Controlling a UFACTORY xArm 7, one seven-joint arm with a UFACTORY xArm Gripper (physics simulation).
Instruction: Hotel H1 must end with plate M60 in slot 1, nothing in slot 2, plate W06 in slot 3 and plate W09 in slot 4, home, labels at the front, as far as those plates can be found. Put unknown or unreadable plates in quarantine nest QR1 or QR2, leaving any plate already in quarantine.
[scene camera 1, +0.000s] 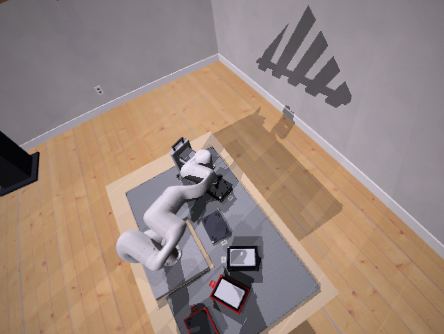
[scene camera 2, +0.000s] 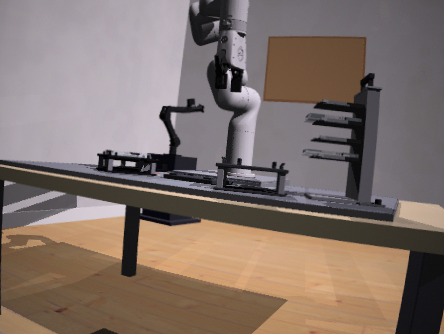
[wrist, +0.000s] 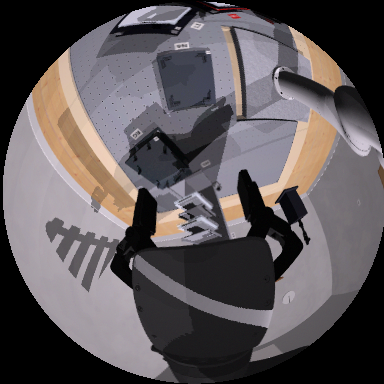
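Note:
The hotel is a grey tower with four shelves. In scene camera 2 a pale plate lies on the second shelf from the top and another pale plate on the lowest; the other two shelves look bare. Plate labels are unreadable. My gripper is open and empty, high above the table, left of the hotel in scene camera 2; the arm hides it in scene camera 1. A red-framed nest holds a white-topped plate. A second red-framed nest looks dark inside.
A raised black nest labelled RG stands near the hotel. A flat dark nest lies beyond it. A black stand holds a white-topped plate. A small black jointed arm stands in the background.

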